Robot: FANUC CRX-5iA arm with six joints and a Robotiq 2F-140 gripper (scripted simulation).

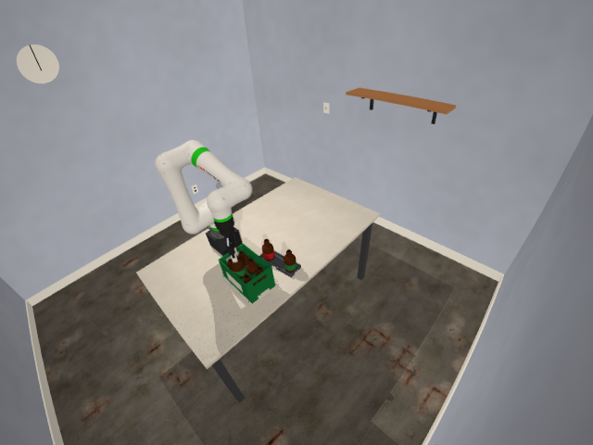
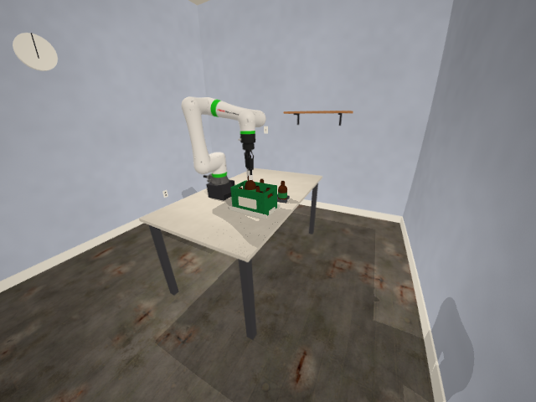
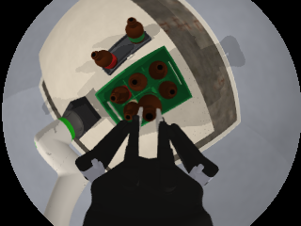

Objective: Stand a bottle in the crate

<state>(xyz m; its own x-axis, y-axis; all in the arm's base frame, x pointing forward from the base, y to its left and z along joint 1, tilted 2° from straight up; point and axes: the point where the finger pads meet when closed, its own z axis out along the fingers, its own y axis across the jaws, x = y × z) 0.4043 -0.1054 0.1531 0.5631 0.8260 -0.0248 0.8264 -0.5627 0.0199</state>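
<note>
My hand is 40 mm to the right of the green crate and 190 mm above it. Also, from my hand: dark tray 270 mm to the left, 260 mm below.
</note>
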